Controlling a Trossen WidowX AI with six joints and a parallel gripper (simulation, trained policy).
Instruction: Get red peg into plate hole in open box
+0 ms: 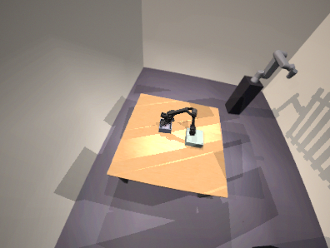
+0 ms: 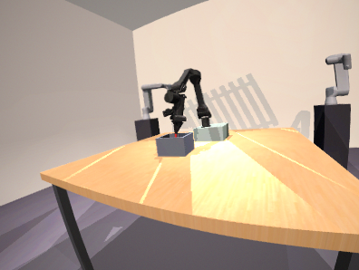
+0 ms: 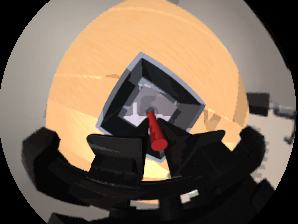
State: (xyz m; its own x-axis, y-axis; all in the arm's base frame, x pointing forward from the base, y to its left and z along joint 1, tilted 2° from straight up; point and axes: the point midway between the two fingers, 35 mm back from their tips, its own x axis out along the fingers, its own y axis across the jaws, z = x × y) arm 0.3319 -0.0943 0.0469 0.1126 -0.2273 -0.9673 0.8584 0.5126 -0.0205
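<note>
The red peg is 10 mm above my gripper tip. Round my gripper tip: plate (60 mm below, 10 mm to the right); grey box (80 mm below, 10 mm to the right).
</note>
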